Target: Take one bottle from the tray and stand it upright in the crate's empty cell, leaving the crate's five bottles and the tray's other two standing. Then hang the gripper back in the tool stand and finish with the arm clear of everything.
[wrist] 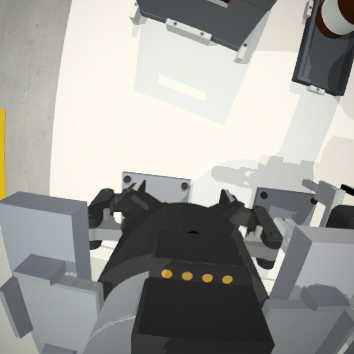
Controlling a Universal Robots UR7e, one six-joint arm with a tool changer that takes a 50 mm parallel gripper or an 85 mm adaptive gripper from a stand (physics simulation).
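Frame: origin at the arm's base, x ahead, y left, z up, level; metres.
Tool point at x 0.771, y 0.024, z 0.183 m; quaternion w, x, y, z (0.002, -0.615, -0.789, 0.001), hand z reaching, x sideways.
Offsets run from my tool point to a thing's top centre. "spot": to the spot under its first point. Level surfaces: height alone.
My gripper (183, 190) is the black adaptive one. Its two fingers stand wide apart with no bottle between them, so it is open. Its dark body lies between two grey blocks of the tool stand (40, 235) (325, 260); whether it is seated there cannot be told. The crate {spot: 0.229 m back, 0.020 m right, 0.287 m down} (225, 25) is a dark grey box at the top middle, cut by the view's edge, with a bit of brown showing inside. The tray {spot: 0.273 m back, 0.158 m left, 0.355 m down} (312, 60) is narrow and dark at the upper right. A brown bottle with a white band {spot: 0.334 m back, 0.144 m left, 0.313 m down} (331, 19) shows in it, partly cut off. The other bottles are hidden or outside the view.
Two bolted grey plates (165, 192) (265, 197) lie beyond the gripper's fingers. A grey bracket {spot: 0.055 m back, 0.133 m left, 0.136 m down} (327, 202) and a black rounded part {spot: 0.051 m back, 0.135 m left, 0.113 m down} (342, 216) stand close at the right edge. The pale table {0.360 m down} (100, 125) ends at the left, beside a grey floor (30, 75) with a yellow stripe.
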